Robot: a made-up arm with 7 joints.
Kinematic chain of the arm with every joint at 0, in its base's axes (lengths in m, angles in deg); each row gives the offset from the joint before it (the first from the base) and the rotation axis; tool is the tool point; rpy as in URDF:
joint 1: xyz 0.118 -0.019 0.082 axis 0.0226 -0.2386 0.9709
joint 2: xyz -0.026 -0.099 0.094 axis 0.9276 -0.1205 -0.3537
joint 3: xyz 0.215 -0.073 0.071 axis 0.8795 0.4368 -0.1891
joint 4: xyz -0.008 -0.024 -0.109 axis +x
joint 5: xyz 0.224 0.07 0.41 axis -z
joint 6: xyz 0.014 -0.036 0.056 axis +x
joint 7: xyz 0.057 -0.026 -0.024 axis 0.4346 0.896 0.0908
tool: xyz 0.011 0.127 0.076 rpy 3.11 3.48 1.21
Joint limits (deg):
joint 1: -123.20..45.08
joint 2: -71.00..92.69
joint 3: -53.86..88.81
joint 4: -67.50..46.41
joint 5: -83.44..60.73
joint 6: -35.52..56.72
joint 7: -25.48..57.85
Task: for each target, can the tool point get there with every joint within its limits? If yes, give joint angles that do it. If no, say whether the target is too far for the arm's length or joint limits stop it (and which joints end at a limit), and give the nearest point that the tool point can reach.
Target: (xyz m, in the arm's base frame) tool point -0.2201 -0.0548 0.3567
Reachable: no: joint limits stop it (at a limit: joint 2, joint 3, joint 5, joint 6, joint 7) | nearest point -0.2770 -0.0765 0.4672 | short by 0.126 m
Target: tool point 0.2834 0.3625 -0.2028
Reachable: yes | joints 18.85 -57.08 -17.39 -49.94 -18.81 -5.23 10.18
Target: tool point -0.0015 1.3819 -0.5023
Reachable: no: too far | nearest point 0.1741 0.6543 -0.1075 | short by 0.846 m
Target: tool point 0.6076 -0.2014 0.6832
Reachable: yes | joints -7.52 3.19 -1.02 -4.15 18.74 27.78 7.42
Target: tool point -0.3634 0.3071 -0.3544
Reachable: no: joint limits stop it (at a limit: joint 1, joint 2, joint 4, joint 5, joint 6) | nearest point -0.4128 0.2394 -0.3290 | short by 0.088 m
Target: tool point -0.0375 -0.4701 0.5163
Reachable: yes | joints -66.63 68.77 -22.12 -9.78 -55.47 -27.51 -4.59
